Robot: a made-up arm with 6 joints.
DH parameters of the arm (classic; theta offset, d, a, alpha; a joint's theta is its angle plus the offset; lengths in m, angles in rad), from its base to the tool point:
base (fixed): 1.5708 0.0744 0 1.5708
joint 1: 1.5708 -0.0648 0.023 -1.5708
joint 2: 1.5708 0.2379 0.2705 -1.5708
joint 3: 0.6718 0 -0.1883 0
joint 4: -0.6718 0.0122 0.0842 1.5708
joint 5: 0 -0.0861 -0.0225 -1.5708
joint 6: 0.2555 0 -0.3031 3.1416
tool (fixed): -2.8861 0.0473 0 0
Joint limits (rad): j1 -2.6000..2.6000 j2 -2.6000..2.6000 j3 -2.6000..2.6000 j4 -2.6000..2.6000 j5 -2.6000..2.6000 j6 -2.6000..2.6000
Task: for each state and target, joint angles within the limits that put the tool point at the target. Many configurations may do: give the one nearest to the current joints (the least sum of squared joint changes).
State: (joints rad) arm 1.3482 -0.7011 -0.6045 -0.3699 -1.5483 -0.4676
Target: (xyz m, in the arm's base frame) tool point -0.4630 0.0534 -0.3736
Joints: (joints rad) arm 1.4740 -0.5496 -0.4395 -0.7196 -2.1495 -0.3351
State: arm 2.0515 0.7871 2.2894 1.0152 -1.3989 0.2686
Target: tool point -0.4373 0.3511 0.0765
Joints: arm 1.9627 0.2961 2.3270 1.0239 -1.2806 0.5355
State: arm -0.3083 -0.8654 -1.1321 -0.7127 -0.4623 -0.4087
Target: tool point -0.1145 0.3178 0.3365
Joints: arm -0.8242 -1.4033 -1.4391 -0.5979 -0.0615 -0.5363
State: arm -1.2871 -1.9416 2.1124 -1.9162 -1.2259 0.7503
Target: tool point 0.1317 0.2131 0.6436
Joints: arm -1.2189 -2.4066 2.1696 -2.0904 -0.9567 0.7060
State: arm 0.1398 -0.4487 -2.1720 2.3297 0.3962 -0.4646
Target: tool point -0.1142 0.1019 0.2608
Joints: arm 0.1105 -0.3297 -2.3359 2.2620 0.3007 -0.4935
